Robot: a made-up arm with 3 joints. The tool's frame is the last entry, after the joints.
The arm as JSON. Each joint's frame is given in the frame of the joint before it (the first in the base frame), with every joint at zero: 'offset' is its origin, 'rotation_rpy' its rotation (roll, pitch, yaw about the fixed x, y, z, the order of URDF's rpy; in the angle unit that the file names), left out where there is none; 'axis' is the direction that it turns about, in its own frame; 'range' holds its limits. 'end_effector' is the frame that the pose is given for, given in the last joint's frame.
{
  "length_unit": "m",
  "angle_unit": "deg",
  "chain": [
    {
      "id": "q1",
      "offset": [
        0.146,
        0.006,
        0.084
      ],
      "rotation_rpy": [
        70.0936,
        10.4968,
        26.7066
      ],
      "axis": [
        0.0,
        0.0,
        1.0
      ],
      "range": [
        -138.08,
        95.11
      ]
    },
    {
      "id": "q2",
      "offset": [
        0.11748,
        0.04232,
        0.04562
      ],
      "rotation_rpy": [
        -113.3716,
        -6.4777,
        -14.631
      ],
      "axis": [
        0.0,
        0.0,
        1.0
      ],
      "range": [
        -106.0,
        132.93
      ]
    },
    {
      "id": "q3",
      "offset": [
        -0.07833,
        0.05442,
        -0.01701
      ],
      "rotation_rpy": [
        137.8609,
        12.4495,
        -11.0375
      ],
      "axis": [
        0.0,
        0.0,
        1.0
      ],
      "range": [
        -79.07,
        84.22
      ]
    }
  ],
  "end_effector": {
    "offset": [
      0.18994,
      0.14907,
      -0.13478
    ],
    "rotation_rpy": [
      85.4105,
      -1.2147,
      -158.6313
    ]
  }
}
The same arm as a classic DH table. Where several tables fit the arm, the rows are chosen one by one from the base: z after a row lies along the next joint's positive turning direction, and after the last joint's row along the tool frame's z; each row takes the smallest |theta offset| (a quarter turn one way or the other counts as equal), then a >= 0, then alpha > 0; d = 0 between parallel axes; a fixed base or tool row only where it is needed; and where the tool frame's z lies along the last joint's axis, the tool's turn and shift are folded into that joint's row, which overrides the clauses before.
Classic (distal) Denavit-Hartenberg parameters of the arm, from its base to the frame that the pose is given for. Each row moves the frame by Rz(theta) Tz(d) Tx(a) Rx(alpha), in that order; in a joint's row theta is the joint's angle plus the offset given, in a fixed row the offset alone. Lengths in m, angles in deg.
base (fixed): theta offset 30.48  d 0.0595  a 0.1289  alpha 70.44
q1: theta offset -28.57  d 0.1511  a 0.0994  alpha -113.21
q2: theta offset -31.49  d 0.0472  a -0.0938  alpha 136.39
q3: theta offset 3.06  d -0.1652  a 0.2311  alpha -85.41
tool (fixed): theta offset -178.78  d 0.0702  a 0  alpha 0
Joint limits (deg, base to tool): -138.08..95.11 -106..132.93 -79.07..84.22

